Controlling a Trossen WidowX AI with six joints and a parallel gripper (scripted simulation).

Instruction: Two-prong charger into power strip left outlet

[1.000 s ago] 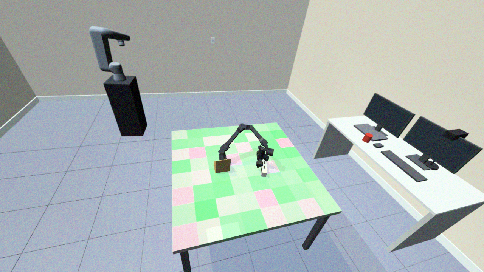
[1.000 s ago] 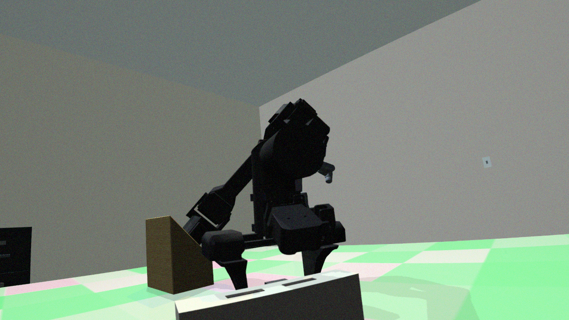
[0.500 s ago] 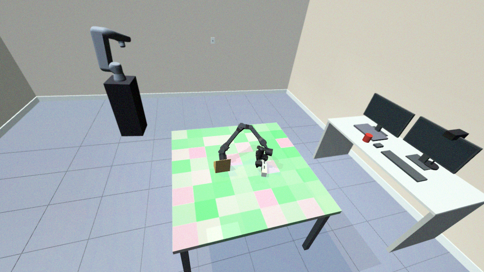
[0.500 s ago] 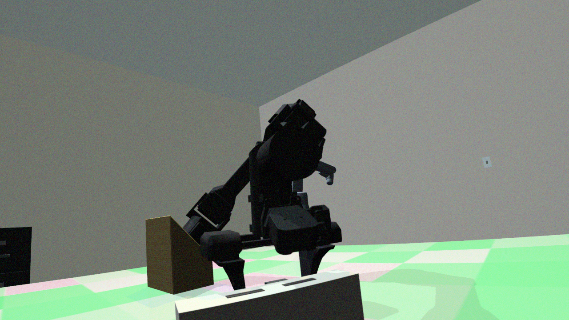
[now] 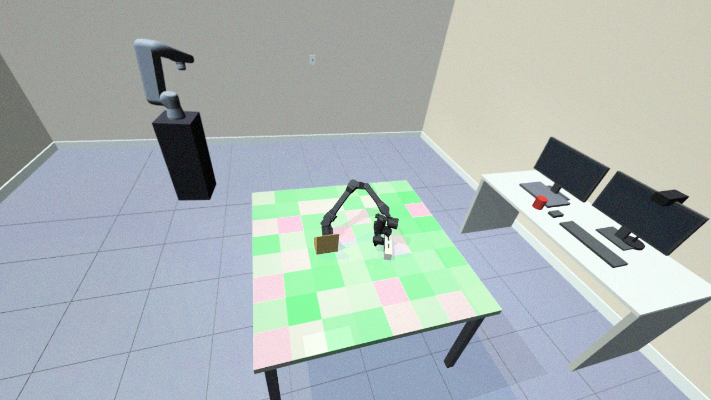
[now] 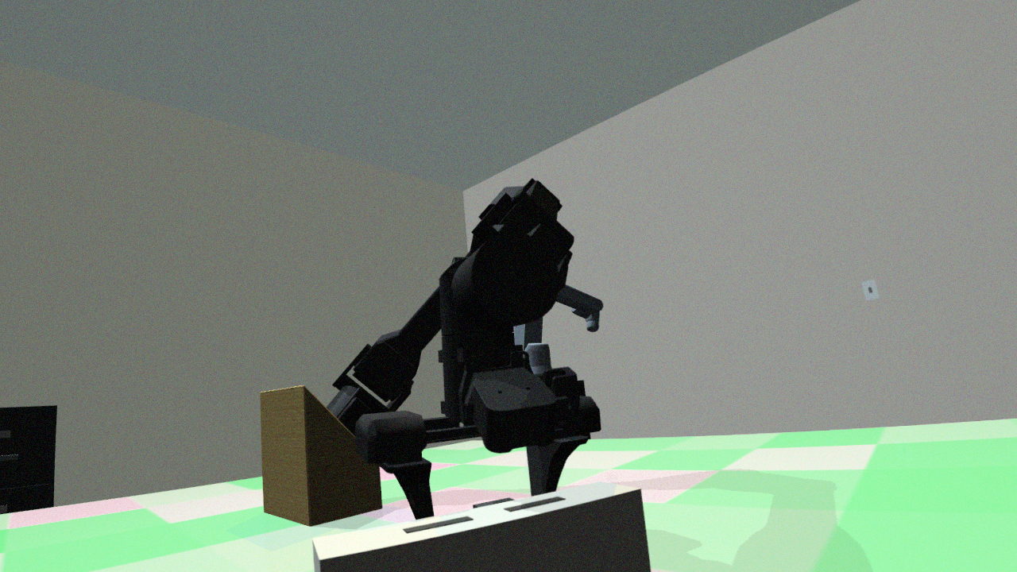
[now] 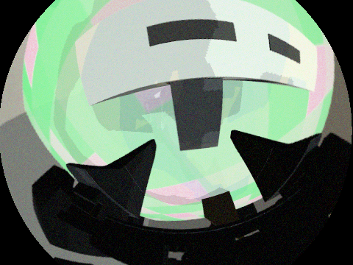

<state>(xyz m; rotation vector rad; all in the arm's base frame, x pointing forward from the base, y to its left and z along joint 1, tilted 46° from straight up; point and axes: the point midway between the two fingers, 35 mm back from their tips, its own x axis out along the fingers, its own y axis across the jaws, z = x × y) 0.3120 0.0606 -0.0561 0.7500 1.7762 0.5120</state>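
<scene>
Right now my gripper tip is 5 cm short of the black charger, 1 cm to the left of it and 1 cm below it.
</scene>
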